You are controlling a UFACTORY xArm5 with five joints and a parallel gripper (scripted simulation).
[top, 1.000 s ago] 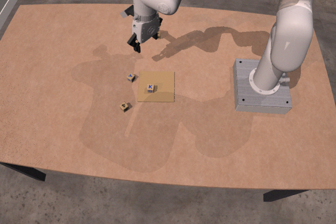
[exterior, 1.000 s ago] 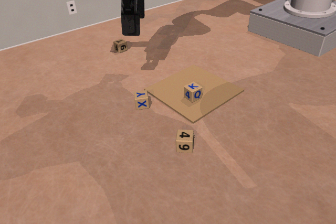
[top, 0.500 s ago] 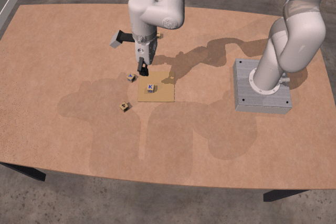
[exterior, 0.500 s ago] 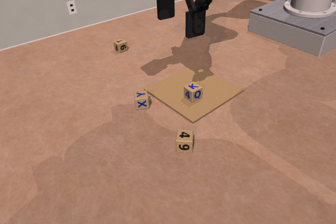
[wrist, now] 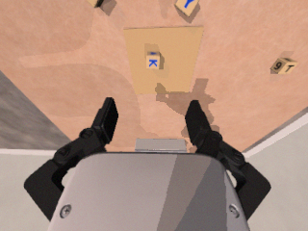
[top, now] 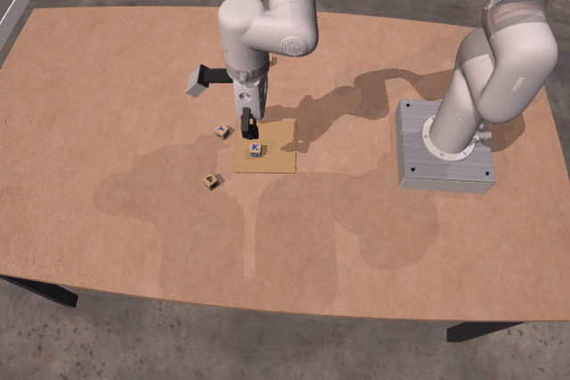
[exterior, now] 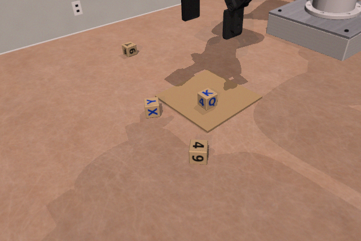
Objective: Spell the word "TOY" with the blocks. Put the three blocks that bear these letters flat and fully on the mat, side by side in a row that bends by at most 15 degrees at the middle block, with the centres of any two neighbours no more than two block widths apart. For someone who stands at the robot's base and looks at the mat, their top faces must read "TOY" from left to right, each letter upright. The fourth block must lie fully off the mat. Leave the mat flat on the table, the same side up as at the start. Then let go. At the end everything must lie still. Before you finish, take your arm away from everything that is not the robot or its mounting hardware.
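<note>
Right now my hand is 140 mm above the O block. The rest, counted from my hand: tan mat 20 mm behind, 20 mm to the right, 150 mm below; then T block 30 mm behind, 280 mm to the right, 140 mm below.
</note>
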